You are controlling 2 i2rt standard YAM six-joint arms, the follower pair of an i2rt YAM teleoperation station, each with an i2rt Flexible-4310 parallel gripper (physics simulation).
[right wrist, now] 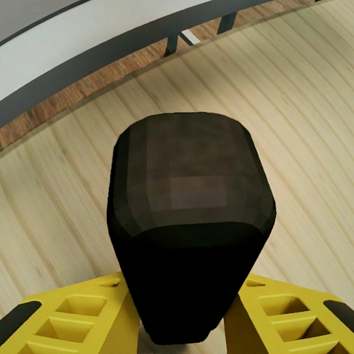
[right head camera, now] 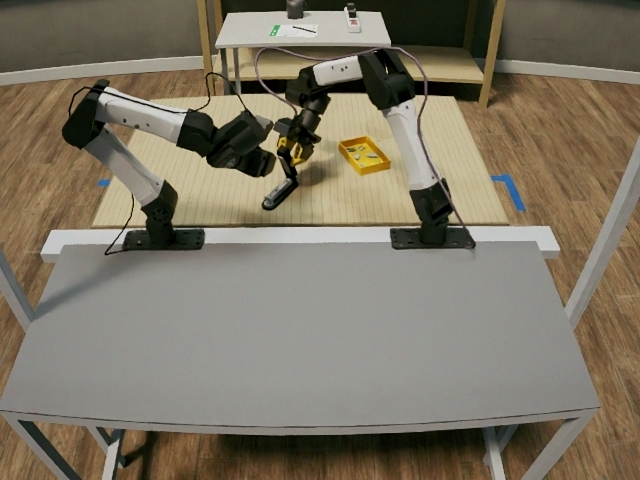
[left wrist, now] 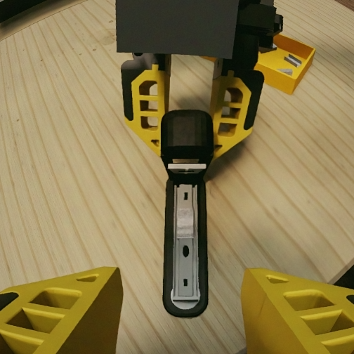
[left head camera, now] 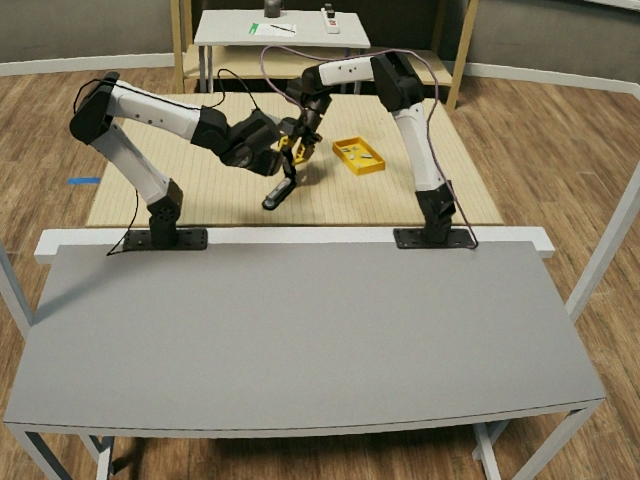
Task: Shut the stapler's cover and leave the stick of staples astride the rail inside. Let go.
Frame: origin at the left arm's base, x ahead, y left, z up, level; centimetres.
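Seen in the pictures: left gripper, fingertip midpoint: (right head camera: 263, 159) (left head camera: 269, 158); right gripper, fingertip midpoint: (right head camera: 286, 163) (left head camera: 287, 162); left arm's base at its link origin: (right head camera: 163, 241) (left head camera: 165, 242); right arm's base at its link origin: (right head camera: 431, 240) (left head camera: 433, 240).
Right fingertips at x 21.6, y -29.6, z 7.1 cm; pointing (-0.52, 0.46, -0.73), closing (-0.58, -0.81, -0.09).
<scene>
Offsets run from my right fingertips to a thing's top centre. Level surfaces: height alone.
The black stapler @[dx -2.7, dy +1.7, dz +6.2 cm] (left head camera: 279, 192) (right head camera: 280, 192) (left wrist: 171, 240) (right wrist: 190, 190) has its base low over the wooden board and its cover (left wrist: 186, 132) swung up steeply at the hinge end. In the left wrist view, a short light-grey stick of staples (left wrist: 185, 222) sits astride the metal rail (left wrist: 186, 267), near its middle. My right gripper (left wrist: 185, 158) (right wrist: 181, 283) is shut on the stapler near the foot of the raised cover, one finger on each side. My left gripper (left wrist: 181, 281) is open and empty above the stapler's front end, its fingers apart on both sides; its own arm hides it in the head views.
A yellow tray @[dx +14.7, dy -21.6, dz -5.9 cm] (left head camera: 370, 169) (right head camera: 376, 168) (left wrist: 276, 76) with several small grey pieces stands to the right of the stapler on the wooden board (left head camera: 439, 201) (right head camera: 444, 201). The grey table @[dz -6.6 cm] (left head camera: 310, 335) (right head camera: 310, 335) is in front of the arms. Both forearms come close together above the stapler.
</scene>
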